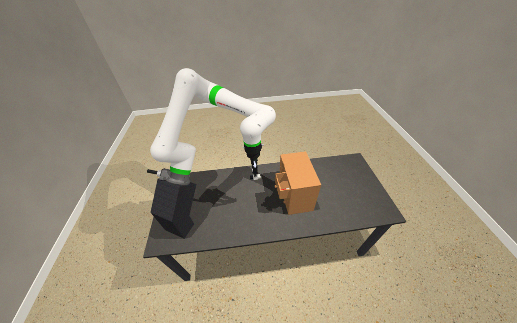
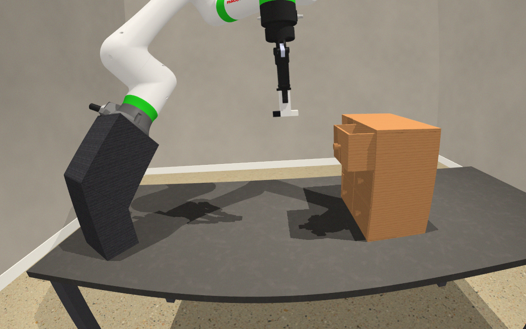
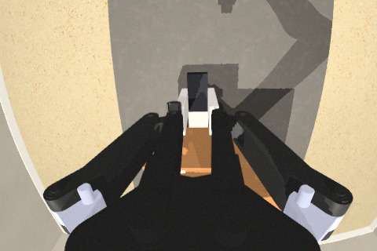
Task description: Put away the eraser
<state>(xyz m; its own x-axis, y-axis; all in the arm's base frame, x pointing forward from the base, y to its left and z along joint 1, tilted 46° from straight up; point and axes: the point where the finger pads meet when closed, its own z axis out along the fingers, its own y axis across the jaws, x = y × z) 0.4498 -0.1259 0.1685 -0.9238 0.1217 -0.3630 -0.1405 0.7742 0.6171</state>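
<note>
My hand is 30 mm above the eraser and 10 mm short of it.
</note>
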